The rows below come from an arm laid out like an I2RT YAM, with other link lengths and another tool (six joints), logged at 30 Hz.
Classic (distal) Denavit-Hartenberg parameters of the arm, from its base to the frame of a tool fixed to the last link. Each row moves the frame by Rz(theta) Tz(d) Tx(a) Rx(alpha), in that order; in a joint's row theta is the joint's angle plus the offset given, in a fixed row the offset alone. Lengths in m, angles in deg.
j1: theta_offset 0, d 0.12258, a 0.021, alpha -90
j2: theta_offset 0, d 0, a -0.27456, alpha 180
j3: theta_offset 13.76, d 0, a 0.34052, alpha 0
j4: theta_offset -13.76, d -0.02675, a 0.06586, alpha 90
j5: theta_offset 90, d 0.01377, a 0, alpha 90
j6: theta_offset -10.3, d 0.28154, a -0.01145, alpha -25
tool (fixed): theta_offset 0, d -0.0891, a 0, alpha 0
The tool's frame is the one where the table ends.
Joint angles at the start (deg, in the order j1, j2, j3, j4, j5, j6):
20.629, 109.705, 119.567, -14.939, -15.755, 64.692
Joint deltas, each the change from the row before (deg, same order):
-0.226, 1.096, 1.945, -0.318, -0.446, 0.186
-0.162, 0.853, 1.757, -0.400, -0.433, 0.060
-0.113, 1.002, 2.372, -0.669, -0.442, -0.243
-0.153, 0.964, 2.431, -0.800, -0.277, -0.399
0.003, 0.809, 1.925, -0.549, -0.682, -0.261
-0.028, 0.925, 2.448, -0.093, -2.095, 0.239
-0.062, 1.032, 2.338, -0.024, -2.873, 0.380
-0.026, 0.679, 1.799, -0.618, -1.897, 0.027
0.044, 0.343, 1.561, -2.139, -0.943, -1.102
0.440, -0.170, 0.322, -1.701, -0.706, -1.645
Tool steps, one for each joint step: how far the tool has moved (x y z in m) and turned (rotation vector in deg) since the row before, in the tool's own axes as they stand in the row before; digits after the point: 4 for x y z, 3 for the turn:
-0.0033, -0.0051, -0.0002, 0.120, -0.521, -0.179
-0.0043, -0.0040, -0.0009, 0.061, -0.472, -0.298
-0.0074, -0.0045, -0.0020, 0.123, -0.484, -0.710
-0.0071, -0.0050, -0.0030, 0.273, -0.287, -0.783
-0.0072, -0.0019, -0.0006, -0.235, -0.578, -0.748
-0.0143, -0.0011, -0.0011, -0.872, -1.998, -1.183
-0.0136, 0.0011, 0.0012, -1.581, -2.329, -1.187
-0.0091, 0.0016, 0.0006, -1.253, -1.251, -0.779
-0.0044, 0.0037, 0.0001, -1.288, 0.380, -0.603
-0.0040, 0.0078, 0.0037, -1.571, 0.619, -0.941

